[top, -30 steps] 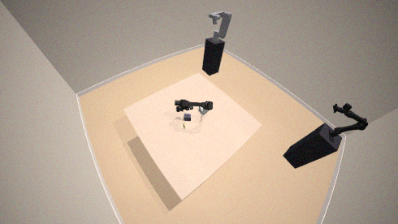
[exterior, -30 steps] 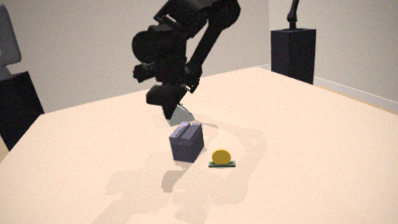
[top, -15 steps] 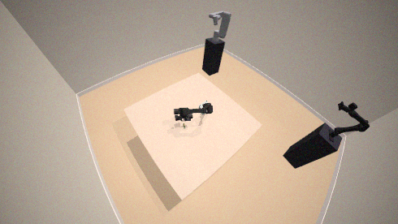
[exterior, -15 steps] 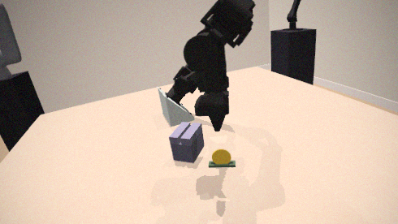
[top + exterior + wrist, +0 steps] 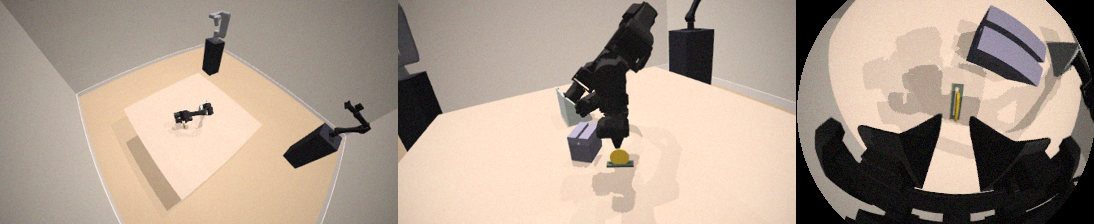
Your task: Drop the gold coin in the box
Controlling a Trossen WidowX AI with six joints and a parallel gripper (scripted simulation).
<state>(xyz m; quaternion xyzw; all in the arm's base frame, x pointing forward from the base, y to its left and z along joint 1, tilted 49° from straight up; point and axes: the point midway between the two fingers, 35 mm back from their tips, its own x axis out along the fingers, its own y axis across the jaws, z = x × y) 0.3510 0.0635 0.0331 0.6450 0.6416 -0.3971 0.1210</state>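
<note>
My gripper tip is now 4 cm above the gold coin.
</note>
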